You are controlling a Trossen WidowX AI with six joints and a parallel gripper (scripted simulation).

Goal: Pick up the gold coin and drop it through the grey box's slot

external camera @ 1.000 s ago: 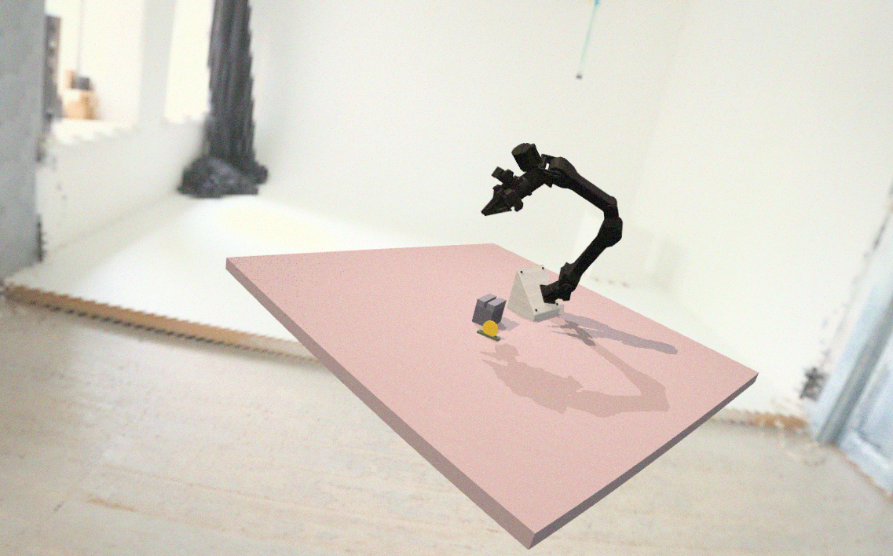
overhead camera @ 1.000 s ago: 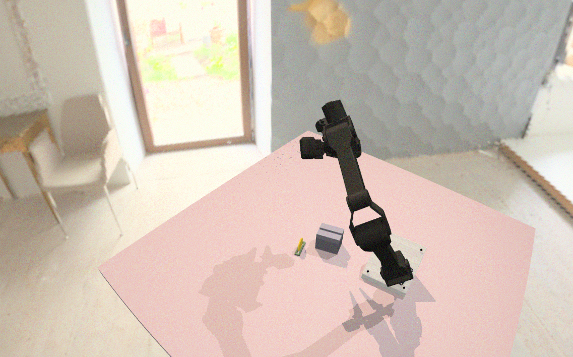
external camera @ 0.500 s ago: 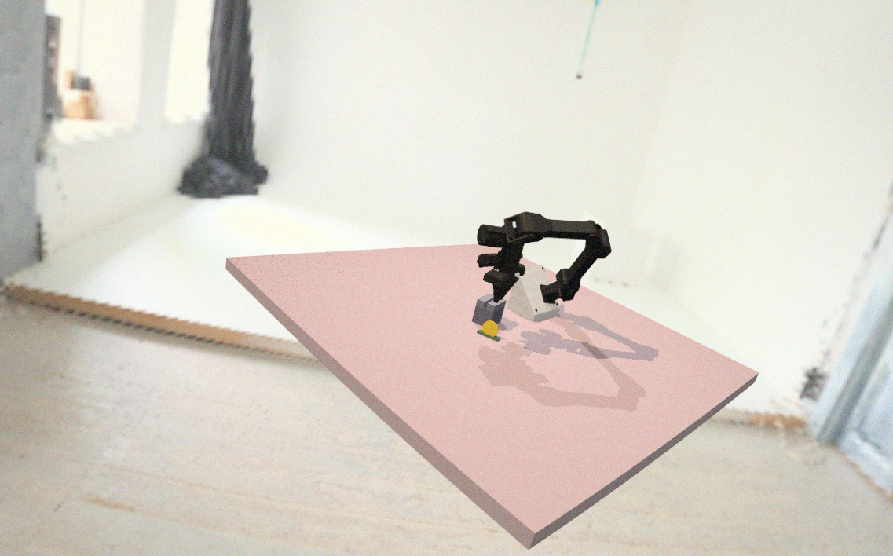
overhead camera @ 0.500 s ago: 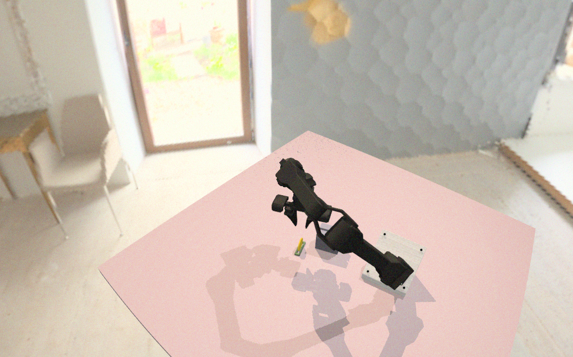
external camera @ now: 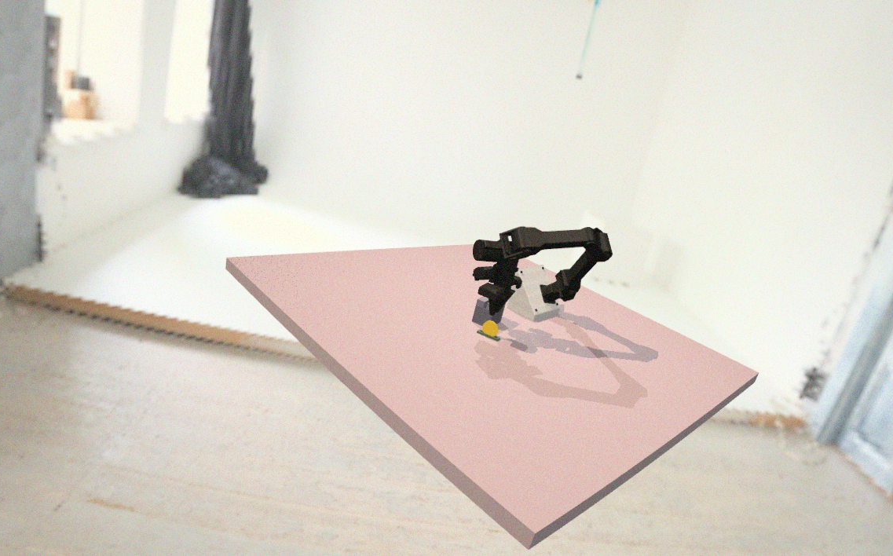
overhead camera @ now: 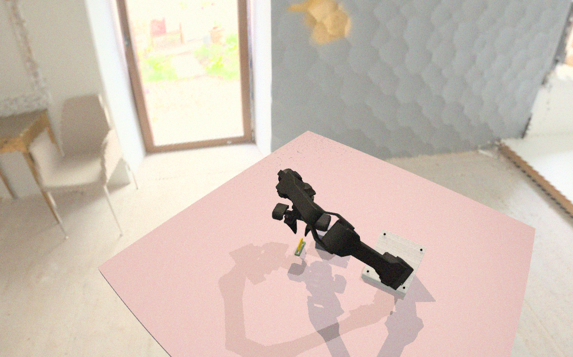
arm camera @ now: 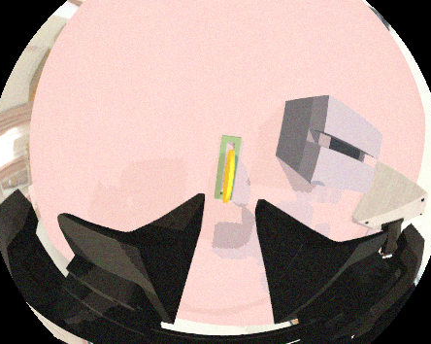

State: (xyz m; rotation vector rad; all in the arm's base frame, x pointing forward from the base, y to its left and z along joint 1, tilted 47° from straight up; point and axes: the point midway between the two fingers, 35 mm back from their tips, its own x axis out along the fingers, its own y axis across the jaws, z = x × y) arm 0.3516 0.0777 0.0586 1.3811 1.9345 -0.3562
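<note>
Now: the gold coin 5 cm below my gripper tip.
</note>
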